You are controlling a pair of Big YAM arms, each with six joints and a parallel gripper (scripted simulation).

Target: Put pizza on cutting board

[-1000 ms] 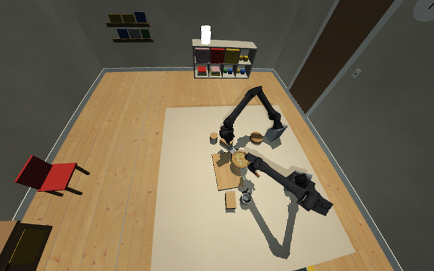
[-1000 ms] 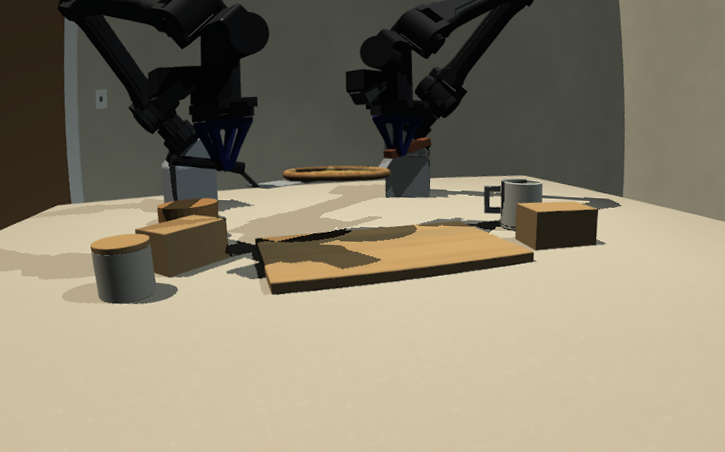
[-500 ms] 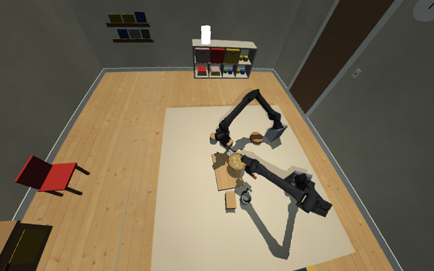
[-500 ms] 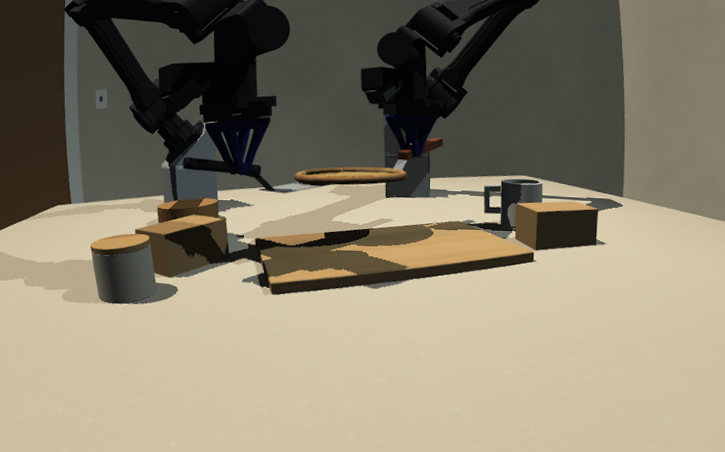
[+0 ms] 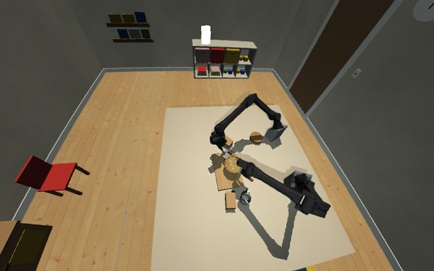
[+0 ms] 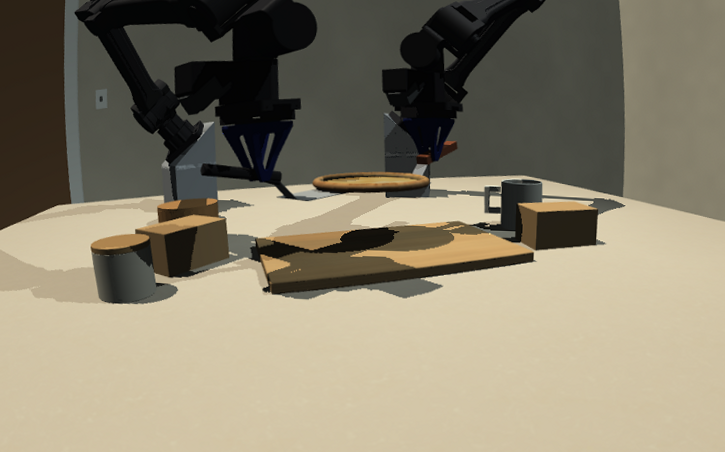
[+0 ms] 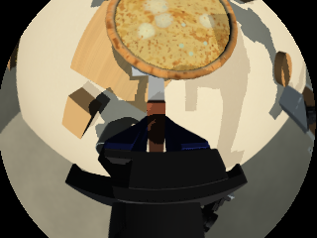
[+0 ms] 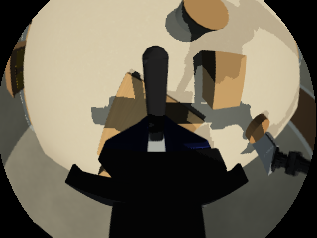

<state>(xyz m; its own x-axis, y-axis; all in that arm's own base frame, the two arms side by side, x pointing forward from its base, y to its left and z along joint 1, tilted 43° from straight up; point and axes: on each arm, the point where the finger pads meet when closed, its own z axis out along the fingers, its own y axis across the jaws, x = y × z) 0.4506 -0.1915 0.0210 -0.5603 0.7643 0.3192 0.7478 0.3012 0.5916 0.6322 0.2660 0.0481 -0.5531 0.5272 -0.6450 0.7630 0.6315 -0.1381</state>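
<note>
Now: the pizza 120 mm to the right of my left hand, 70 mm ahead of it and 30 mm below it. Round my left hand: cutting board (130 mm below, 120 mm ahead, 110 mm to the right); black-handled turner (270 mm to the right, 170 mm ahead, 10 mm below); brown-handled turner (30 mm to the right, 20 mm below, 20 mm ahead).
</note>
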